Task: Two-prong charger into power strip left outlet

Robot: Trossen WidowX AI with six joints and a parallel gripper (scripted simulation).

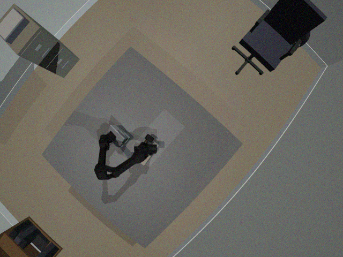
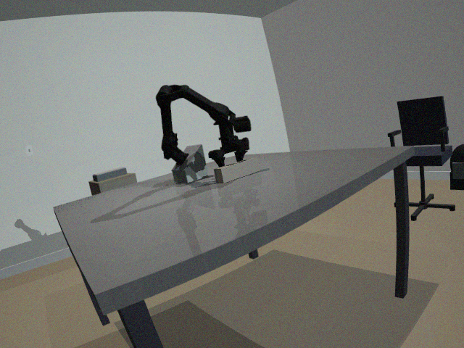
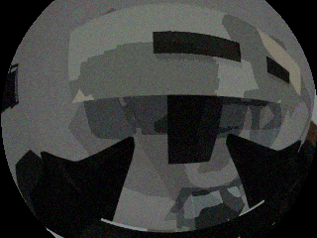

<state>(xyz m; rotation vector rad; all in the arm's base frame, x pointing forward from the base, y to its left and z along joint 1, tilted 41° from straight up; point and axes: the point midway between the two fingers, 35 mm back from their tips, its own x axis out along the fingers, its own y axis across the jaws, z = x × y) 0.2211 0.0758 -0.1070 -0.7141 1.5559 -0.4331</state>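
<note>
My gripper tip is 40 mm short of the two-prong charger, 10 mm to the right of it and 10 mm below it.
</note>
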